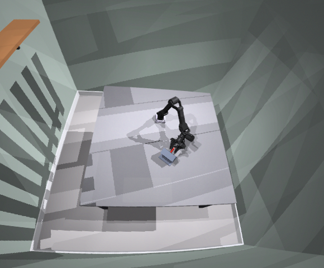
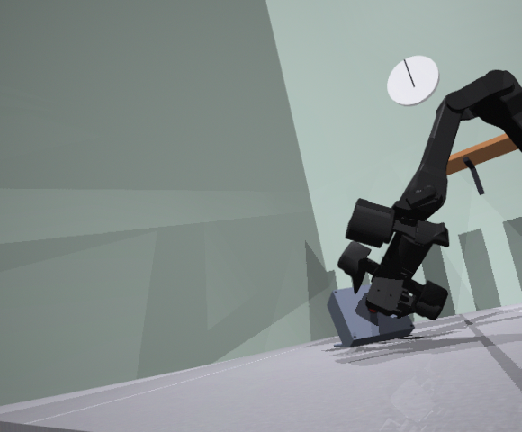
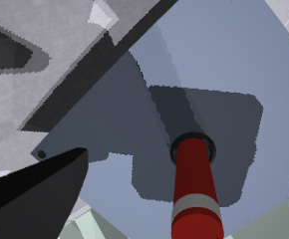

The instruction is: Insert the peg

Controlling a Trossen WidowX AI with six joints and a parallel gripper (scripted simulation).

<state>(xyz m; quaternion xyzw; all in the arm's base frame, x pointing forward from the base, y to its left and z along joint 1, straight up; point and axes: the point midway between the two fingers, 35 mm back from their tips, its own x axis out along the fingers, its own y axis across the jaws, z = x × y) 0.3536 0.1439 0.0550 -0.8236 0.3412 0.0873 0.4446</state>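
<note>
Now: the round red peg 1 cm behind my gripper tip, 1 cm to the left of it and 1 cm above it. Round my gripper tip: dark sloped panel (4 cm ahead, 3 cm to the right, 2 cm below).
</note>
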